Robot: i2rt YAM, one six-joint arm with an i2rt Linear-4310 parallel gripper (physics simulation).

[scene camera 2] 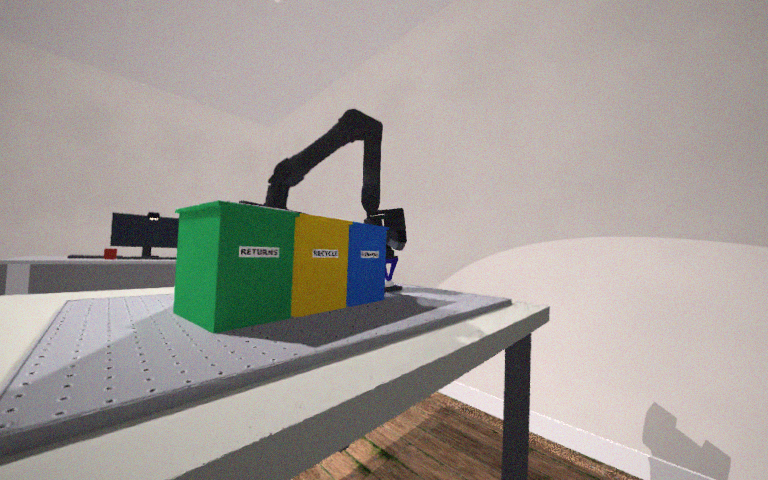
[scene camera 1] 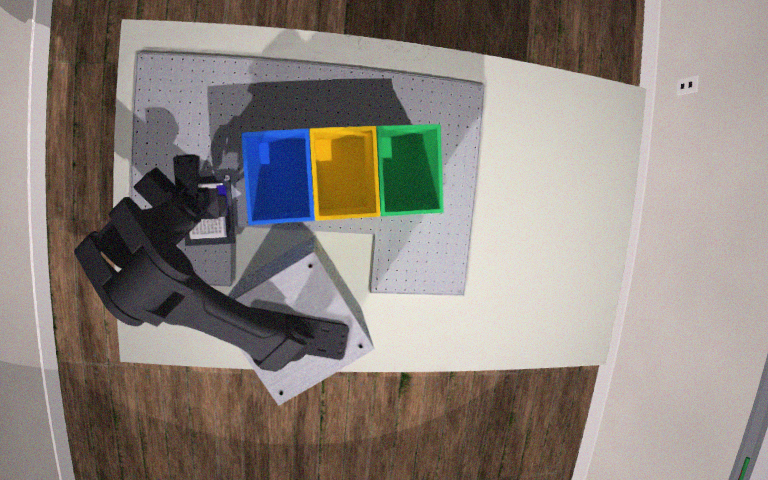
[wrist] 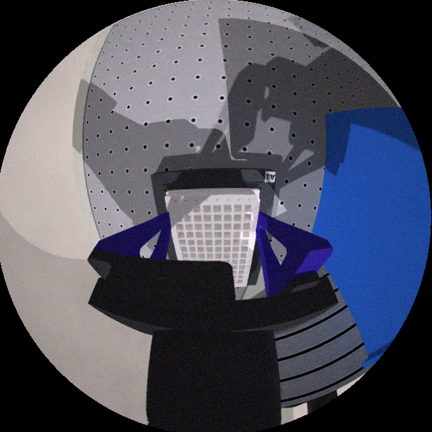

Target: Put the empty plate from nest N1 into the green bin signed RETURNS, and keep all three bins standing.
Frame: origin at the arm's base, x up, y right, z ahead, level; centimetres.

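Where they show: arm's base, origin of the base link: (scene camera 1: 296, 333).
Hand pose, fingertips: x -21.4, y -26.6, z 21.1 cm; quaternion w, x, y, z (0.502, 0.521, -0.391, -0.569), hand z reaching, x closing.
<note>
Things, the pixels of their top centre, and the offset from my fingertips. "spot": a spot on its surface instead. Level surfaces: height alone.
- white gridded plate, middle of its top: (scene camera 1: 205, 211) dx +0.6, dy +0.9, dz -3.8 cm
- dark nest, surface spot: (scene camera 1: 210, 241) spot: dx -0.9, dy +2.8, dz -10.8 cm
- green bin, middle of its top: (scene camera 2: 236, 211) (scene camera 1: 411, 169) dx +15.9, dy +43.3, dz +14.3 cm
- yellow bin, middle of its top: (scene camera 1: 345, 173) (scene camera 2: 300, 219) dx +15.9, dy +30.5, dz +10.9 cm
- blue bin, middle of its top: (scene camera 1: 277, 177) (scene camera 2: 345, 225) dx +15.9, dy +17.7, dz +7.6 cm
- perforated board, its level: dx -2.0 cm
The white gridded plate (wrist: 215, 230) (scene camera 1: 207, 228) is in the dark nest (wrist: 157, 195) (scene camera 1: 210, 241), whose corner label reads A1; no N1 sign is readable. My gripper (wrist: 212, 216) is shut on the plate, its blue fingers against the two long sides. In scene camera 2 the gripper (scene camera 2: 390, 268) is partly hidden behind the blue bin. The green bin (scene camera 1: 410, 175) (scene camera 2: 254, 288), signed RETURNS, stands upright at the right end of the row. The yellow bin (scene camera 1: 345, 181) (scene camera 2: 321, 283) and the blue bin (scene camera 1: 281, 181) (scene camera 2: 367, 280) (wrist: 375, 225) also stand upright.
The three bins stand side by side on the perforated board (scene camera 1: 419, 260) (scene camera 2: 124, 362), with the blue bin close beside the nest. The arm's grey base block (scene camera 1: 283, 362) is in front of the bins. A monitor (scene camera 2: 133, 232) stands on another table behind.
</note>
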